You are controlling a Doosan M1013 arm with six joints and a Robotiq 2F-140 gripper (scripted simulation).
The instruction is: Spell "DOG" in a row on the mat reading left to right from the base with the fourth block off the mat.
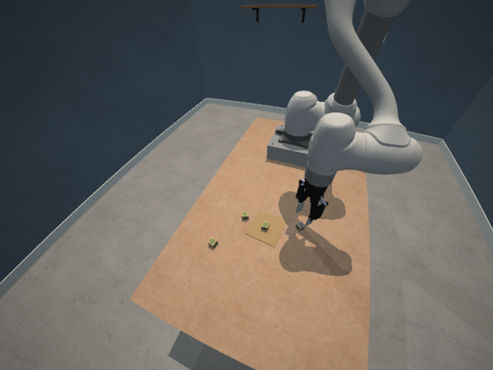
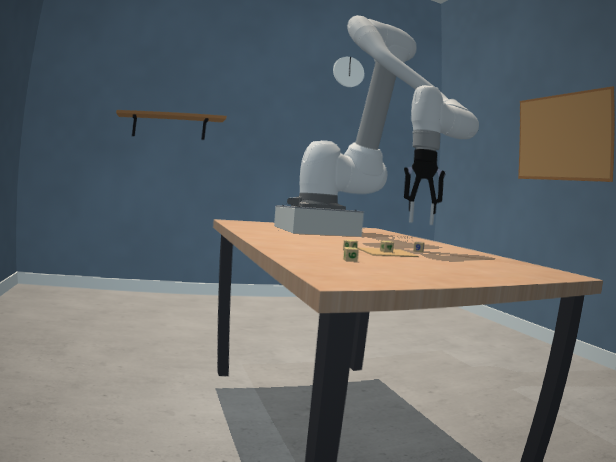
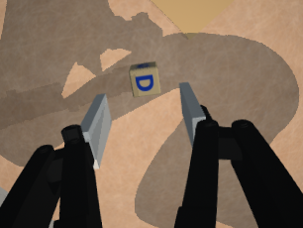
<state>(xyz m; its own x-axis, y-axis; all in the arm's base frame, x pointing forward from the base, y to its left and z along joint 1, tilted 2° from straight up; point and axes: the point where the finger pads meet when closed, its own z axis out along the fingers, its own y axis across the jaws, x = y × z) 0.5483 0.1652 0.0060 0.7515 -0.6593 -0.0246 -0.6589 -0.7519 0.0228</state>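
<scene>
The D block is 10 cm below my hand. From my hand the other things lie so: G block (6 cm ahead, 14 cm to the right, 10 cm below); then tan mat (5 cm ahead, 14 cm to the right, 12 cm below).
</scene>
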